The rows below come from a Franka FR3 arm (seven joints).
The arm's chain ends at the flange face. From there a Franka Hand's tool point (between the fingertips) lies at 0.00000 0.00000 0.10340 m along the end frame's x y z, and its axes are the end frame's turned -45 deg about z.
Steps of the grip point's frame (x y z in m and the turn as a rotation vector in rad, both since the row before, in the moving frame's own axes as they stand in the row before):
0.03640 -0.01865 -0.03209 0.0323 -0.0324 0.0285
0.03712 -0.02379 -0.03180 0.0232 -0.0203 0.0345
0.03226 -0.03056 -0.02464 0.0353 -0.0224 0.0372
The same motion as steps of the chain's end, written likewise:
0.01728 -0.03887 -0.03198 -0.0001 -0.0457 0.0285
0.01260 -0.04280 -0.03175 0.0021 -0.0308 0.0345
0.00540 -0.04340 -0.02455 0.0091 -0.0408 0.0372

